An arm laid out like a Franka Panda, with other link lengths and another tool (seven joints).
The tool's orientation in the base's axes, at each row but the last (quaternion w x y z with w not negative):
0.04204, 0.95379, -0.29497, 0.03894
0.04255, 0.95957, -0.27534, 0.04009
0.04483, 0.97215, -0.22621, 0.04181
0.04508, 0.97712, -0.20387, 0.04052
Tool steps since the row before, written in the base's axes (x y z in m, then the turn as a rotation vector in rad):
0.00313, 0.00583, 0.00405, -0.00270, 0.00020, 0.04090
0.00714, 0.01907, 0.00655, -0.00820, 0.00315, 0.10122
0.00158, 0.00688, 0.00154, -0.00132, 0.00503, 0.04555
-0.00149, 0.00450, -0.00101, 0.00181, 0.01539, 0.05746
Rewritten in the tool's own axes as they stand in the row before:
-0.00028, -0.00633, -0.00447, 0.00172, 0.00370, -0.04079
-0.00332, -0.01952, -0.00810, 0.00158, 0.00773, -0.10129
-0.00143, -0.00674, -0.00216, 0.00125, -0.00080, -0.04582
-0.00324, -0.00358, 0.00044, 0.00118, -0.01066, -0.05854

